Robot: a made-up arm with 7 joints.
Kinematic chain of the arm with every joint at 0, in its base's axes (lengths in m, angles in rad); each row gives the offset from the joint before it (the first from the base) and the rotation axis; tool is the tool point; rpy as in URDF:
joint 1: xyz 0 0 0.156 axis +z
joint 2: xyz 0 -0.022 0.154 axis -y
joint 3: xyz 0 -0.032 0.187 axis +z
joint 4: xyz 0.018 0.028 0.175 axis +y
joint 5: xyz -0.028 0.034 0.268 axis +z
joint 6: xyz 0 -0.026 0.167 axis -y
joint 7: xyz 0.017 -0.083 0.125 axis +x
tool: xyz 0 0 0 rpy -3.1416 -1.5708 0
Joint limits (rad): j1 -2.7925..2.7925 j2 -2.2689..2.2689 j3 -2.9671..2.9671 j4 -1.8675..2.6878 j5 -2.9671..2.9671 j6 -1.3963..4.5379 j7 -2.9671..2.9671
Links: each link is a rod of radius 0.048 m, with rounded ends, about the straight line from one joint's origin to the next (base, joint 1, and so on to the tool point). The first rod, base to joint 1, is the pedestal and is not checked.
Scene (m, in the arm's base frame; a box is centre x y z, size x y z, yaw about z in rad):
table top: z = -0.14
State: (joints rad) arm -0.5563 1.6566 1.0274 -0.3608 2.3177 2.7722 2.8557
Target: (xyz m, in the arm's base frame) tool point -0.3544 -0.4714 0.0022
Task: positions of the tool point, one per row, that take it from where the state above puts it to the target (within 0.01 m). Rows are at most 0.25 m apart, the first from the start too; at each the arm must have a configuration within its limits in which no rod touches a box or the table.
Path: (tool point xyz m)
1: -0.6602 0.1213 0.1099
2: -0.6368 -0.1157 0.0623
3: -0.5282 -0.3233 0.0262
4: -0.3544 -0.4714 0.0022

